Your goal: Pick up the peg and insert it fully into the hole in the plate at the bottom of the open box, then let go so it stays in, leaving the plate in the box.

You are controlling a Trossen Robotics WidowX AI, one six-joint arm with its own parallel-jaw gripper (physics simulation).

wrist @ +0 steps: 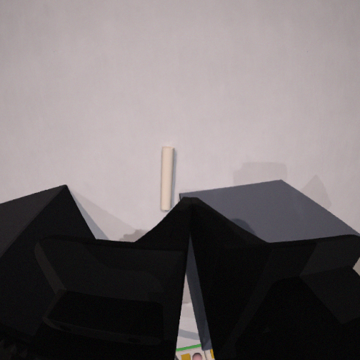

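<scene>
The peg point(167, 178) is a cream-coloured rod that lies flat on the pale surface near the middle of the wrist view, pointing up and down the picture. My gripper point(189, 203) is shut with its black fingertips touching and nothing between them. The tips show just below and to the right of the peg's lower end. A blue-grey box point(250, 207) stands to the right of the peg, with one side face showing and its lower part hidden behind the right finger. The plate and its hole do not show in this view.
A dark block-like object point(35, 220) with a sloping top stands at the left edge, partly behind the left finger. A small part of a green-edged, patterned item point(186, 357) shows at the bottom between the fingers. The pale surface point(150, 75) stretches beyond the peg.
</scene>
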